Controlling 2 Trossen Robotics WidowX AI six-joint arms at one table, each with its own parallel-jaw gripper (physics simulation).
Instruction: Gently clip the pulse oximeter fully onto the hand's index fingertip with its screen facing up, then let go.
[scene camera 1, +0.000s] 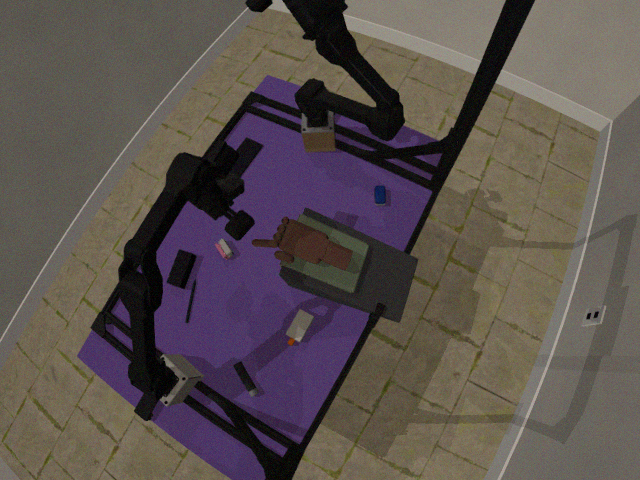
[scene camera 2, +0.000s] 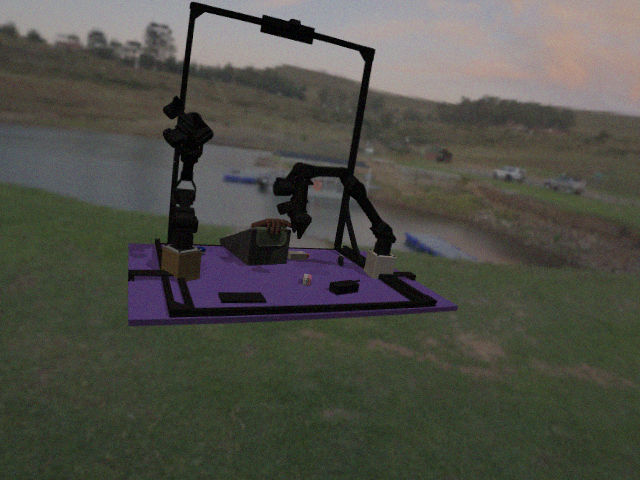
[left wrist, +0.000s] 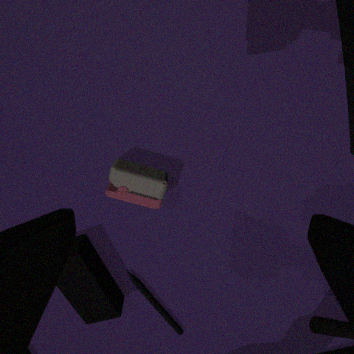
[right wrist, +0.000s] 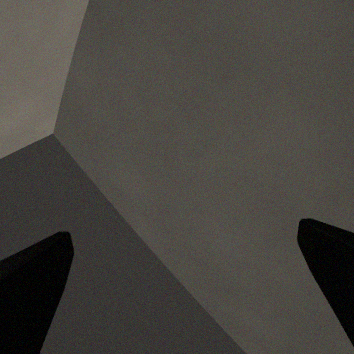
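Pixels of known places: left gripper, fingertip midpoint: (scene camera 1: 228, 222) (scene camera 2: 296, 235) (left wrist: 194, 223); right gripper, fingertip midpoint: (scene camera 2: 184, 104) (right wrist: 186, 236); left arm's base, link origin: (scene camera 1: 164, 380) (scene camera 2: 382, 253); right arm's base, link origin: (scene camera 1: 317, 118) (scene camera 2: 182, 247).
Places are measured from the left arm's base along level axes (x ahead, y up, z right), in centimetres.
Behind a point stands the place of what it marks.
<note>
The pulse oximeter (scene camera 1: 224, 249) {z -13.1, x 37.9, y -7.4 cm} (scene camera 2: 307, 279) {z -16.5, x 38.7, y -7.9 cm} (left wrist: 137, 183) {z -13.7, x 38.7, y -7.4 cm}, white and pink, lies on the purple table, its two halves side by side in the left wrist view; its screen cannot be made out. The brown hand (scene camera 1: 310, 242) {z 11.1, x 51.6, y 7.9 cm} (scene camera 2: 272, 224) {z 2.5, x 51.0, y 8.3 cm} rests on a sloped support, its index finger (scene camera 1: 262, 242) extended toward the oximeter's side. My left gripper (scene camera 1: 237, 206) (scene camera 2: 293, 217) (left wrist: 194, 223) {z -9.7, x 43.7, y 7.4 cm} is open and empty, high above the table near the oximeter. My right gripper (scene camera 2: 171, 121) (right wrist: 186, 236) {z -25.5, x 89.6, y 49.6 cm} is open and empty, raised far from the hand and facing walls in its wrist view.
The grey support (scene camera 1: 387, 279) {z 30.9, x 57.8, y -5.3 cm} (scene camera 2: 268, 254) {z 5.9, x 50.2, y -5.7 cm} has a green pad. Around it are a blue item (scene camera 1: 379, 195) {z 14.9, x 78.3, y -7.3 cm}, a white box with an orange end (scene camera 1: 300, 325) {z 18.8, x 34.0, y -7.7 cm}, a dark cylinder (scene camera 1: 245, 378) {z 15.4, x 13.0, y -8.0 cm}, a black block (scene camera 1: 181, 268) {z -20.4, x 25.2, y -7.1 cm} (left wrist: 92, 282) {z -19.6, x 26.4, y -7.0 cm}, a thin pen-like rod (scene camera 1: 191, 301) {z -12.2, x 19.3, y -9.8 cm} (left wrist: 156, 302) {z -12.6, x 20.0, y -9.8 cm} and a flat dark slab (scene camera 2: 241, 297) {z -32.0, x 66.0, y -9.7 cm}.
</note>
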